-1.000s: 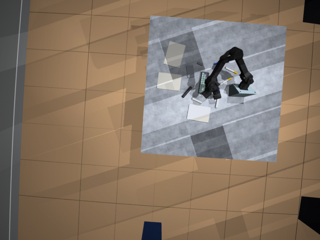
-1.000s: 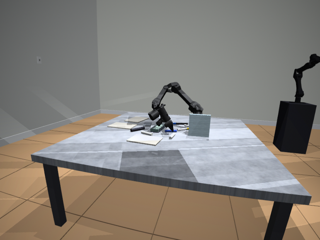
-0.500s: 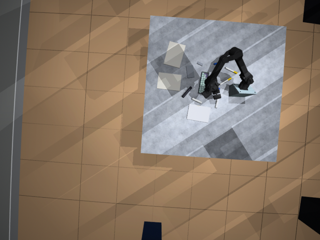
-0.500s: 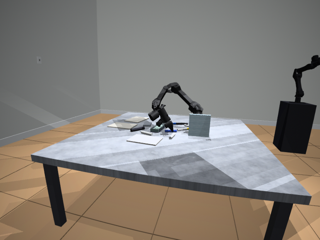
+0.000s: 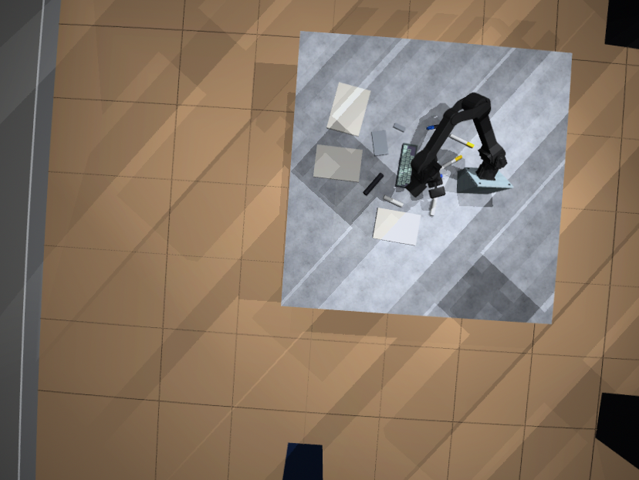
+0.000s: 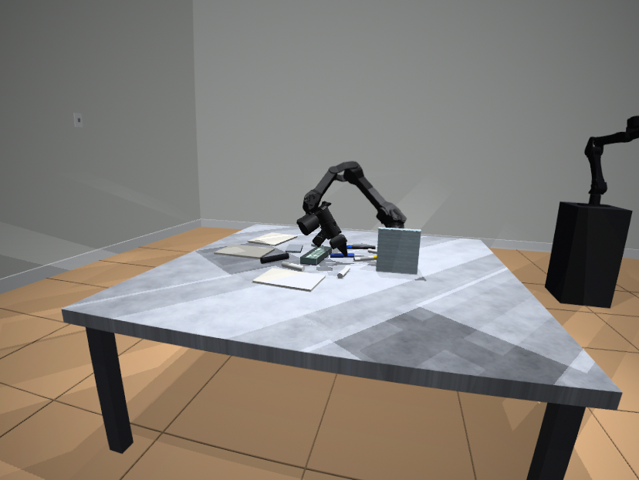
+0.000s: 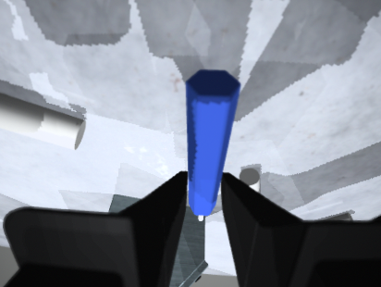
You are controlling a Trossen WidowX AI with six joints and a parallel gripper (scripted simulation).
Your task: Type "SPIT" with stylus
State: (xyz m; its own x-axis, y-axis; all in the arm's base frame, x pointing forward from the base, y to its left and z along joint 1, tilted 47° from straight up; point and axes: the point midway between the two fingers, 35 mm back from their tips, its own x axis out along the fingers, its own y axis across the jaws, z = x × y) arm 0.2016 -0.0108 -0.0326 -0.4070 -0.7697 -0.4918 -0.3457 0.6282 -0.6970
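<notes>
The grey slab lies 260 mm ahead of my gripper tip, 140 mm to the right of it and 30 mm below it. Also, from my gripper tip: blue stylus 20 mm behind, 10 mm to the right.
</notes>
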